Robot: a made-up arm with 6 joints. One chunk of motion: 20 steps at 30 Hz.
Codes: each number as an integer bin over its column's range. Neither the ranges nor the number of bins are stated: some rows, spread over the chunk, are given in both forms.
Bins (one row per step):
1: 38 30 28 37 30 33
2: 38 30 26 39 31 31
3: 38 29 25 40 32 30
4: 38 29 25 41 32 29
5: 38 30 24 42 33 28
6: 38 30 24 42 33 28
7: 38 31 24 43 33 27
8: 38 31 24 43 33 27
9: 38 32 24 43 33 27
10: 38 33 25 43 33 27
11: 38 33 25 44 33 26
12: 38 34 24 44 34 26
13: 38 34 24 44 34 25
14: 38 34 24 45 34 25
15: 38 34 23 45 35 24
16: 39 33 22 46 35 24
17: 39 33 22 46 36 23
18: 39 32 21 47 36 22
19: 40 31 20 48 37 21
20: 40 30 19 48 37 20
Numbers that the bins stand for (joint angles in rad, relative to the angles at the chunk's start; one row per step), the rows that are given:
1: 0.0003 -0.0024 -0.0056 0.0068 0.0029 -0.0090
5: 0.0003 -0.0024 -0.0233 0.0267 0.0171 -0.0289
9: 0.0003 0.0008 -0.0233 0.0306 0.0171 -0.0329
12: 0.0003 0.0040 -0.0233 0.0346 0.0219 -0.0368
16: 0.0019 0.0024 -0.0322 0.0425 0.0267 -0.0448
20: 0.0035 -0.0024 -0.0456 0.0505 0.0362 -0.0606
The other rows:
2: 0.0003 -0.0024 -0.0144 0.0148 0.0076 -0.0170
3: 0.0003 -0.0040 -0.0189 0.0187 0.0124 -0.0210
4: 0.0003 -0.0040 -0.0189 0.0227 0.0124 -0.0249
6: 0.0003 -0.0024 -0.0233 0.0267 0.0171 -0.0289
7: 0.0003 -0.0008 -0.0233 0.0306 0.0171 -0.0329
8: 0.0003 -0.0008 -0.0233 0.0306 0.0171 -0.0329
10: 0.0003 0.0024 -0.0189 0.0306 0.0171 -0.0329
11: 0.0003 0.0024 -0.0189 0.0346 0.0171 -0.0368
13: 0.0003 0.0040 -0.0233 0.0346 0.0219 -0.0408
14: 0.0003 0.0040 -0.0233 0.0386 0.0219 -0.0408
15: 0.0003 0.0040 -0.0278 0.0386 0.0267 -0.0448
17: 0.0019 0.0024 -0.0322 0.0425 0.0314 -0.0487
18: 0.0019 0.0008 -0.0367 0.0465 0.0314 -0.0527
19: 0.0035 -0.0008 -0.0411 0.0505 0.0362 -0.0567

